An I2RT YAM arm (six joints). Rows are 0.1 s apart.
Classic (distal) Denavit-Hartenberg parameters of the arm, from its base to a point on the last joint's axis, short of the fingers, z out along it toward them. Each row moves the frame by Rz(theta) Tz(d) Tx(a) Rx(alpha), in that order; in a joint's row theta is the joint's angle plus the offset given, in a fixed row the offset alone. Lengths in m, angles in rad.
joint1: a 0.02  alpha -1.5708  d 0.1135  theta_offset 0
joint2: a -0.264  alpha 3.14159  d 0  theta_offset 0
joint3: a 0.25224  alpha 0  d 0  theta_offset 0.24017
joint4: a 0.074  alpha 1.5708  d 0  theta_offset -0.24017
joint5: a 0  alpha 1.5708  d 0  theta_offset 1.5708
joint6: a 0  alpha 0  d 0.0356  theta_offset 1.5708
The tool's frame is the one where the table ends.
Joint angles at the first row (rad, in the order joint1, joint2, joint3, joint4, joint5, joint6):
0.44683, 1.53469, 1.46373, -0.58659, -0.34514, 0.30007
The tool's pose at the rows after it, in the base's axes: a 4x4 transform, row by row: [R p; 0 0 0 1], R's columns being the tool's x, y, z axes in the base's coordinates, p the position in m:
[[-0.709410 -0.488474 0.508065 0.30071], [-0.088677 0.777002 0.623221 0.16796], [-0.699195 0.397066 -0.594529 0.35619], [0 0 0 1]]
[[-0.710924 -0.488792 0.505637 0.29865], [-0.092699 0.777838 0.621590 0.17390], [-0.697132 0.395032 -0.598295 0.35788], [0 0 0 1]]
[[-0.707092 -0.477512 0.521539 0.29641], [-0.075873 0.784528 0.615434 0.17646], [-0.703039 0.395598 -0.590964 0.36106], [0 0 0 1]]
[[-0.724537 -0.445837 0.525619 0.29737], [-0.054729 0.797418 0.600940 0.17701], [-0.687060 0.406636 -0.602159 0.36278], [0 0 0 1]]
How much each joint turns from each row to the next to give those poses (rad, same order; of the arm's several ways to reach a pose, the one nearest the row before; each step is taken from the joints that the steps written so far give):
0.02936, 0.00757, 0.02343, -0.03697, 0.01836, -0.03690
0.01955, 0.00550, 0.01294, -0.00839, 0.01553, 0.00979
0.01188, -0.00539, 0.00293, 0.00712, 0.02296, 0.02059
0.00168, 0.00873, 0.01970, -0.02205, 0.01656, 0.02913

